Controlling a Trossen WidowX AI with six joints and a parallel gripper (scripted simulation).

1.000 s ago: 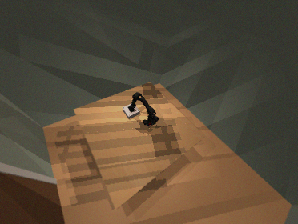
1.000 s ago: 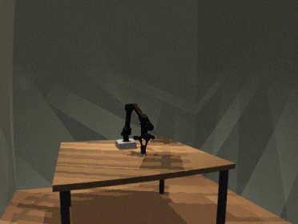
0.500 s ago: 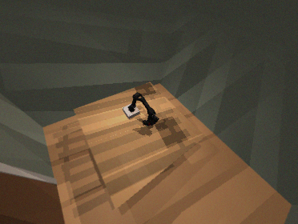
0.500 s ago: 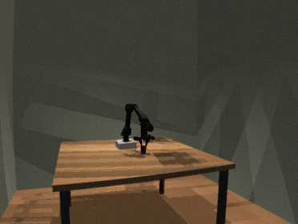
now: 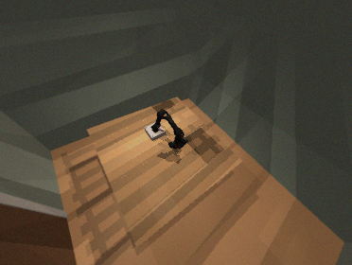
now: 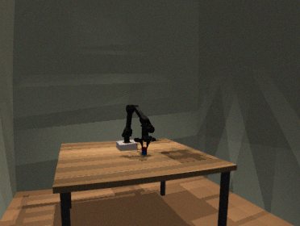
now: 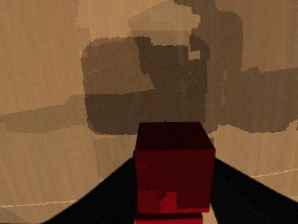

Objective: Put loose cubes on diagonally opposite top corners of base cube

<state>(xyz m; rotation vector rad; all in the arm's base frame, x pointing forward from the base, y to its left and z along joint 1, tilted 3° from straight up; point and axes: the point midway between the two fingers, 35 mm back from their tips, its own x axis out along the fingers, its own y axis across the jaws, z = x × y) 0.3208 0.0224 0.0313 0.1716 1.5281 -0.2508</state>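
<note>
My gripper tip is now 20 mm past the blue base cube, 10 mm to the right of it and 40 mm above it.
</note>
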